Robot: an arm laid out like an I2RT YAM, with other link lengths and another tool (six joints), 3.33 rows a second.
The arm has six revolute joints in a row. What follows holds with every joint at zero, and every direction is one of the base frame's.
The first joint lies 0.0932 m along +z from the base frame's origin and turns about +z.
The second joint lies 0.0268 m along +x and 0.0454 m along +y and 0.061 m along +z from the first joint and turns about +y.
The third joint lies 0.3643 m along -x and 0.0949 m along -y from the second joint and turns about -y.
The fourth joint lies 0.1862 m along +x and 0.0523 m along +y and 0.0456 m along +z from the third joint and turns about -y.
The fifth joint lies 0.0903 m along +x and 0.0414 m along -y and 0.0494 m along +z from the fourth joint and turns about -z.
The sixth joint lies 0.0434 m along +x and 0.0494 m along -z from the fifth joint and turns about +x.
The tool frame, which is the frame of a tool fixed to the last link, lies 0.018 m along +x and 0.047 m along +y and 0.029 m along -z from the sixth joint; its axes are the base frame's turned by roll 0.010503, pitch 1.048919 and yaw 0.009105 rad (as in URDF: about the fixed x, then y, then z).
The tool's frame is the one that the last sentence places.
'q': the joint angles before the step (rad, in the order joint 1, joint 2, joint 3, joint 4, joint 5, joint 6). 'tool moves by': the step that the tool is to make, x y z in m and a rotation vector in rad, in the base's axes. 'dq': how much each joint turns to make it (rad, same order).
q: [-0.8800 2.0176 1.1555 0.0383 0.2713 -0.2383]
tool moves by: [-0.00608 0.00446 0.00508 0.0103 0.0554 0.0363]
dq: [0.0010 -0.0160 0.0207 -0.0659 0.0032 -0.0523]
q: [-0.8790 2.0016 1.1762 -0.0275 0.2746 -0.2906]
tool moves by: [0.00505 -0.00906 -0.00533 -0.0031 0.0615 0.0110]
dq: [0.0046 0.0385 0.0607 -0.0482 0.0334 -0.0384]
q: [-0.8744 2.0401 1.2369 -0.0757 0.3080 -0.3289]
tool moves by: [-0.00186 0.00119 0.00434 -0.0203 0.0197 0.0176]
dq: [0.0034 -0.0130 -0.0016 0.0008 0.0125 -0.0304]
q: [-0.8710 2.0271 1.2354 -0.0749 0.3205 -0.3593]
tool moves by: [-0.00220 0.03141 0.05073 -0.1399 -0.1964 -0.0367]
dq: [0.0401 -0.1847 -0.1373 0.1558 0.0168 0.0981]
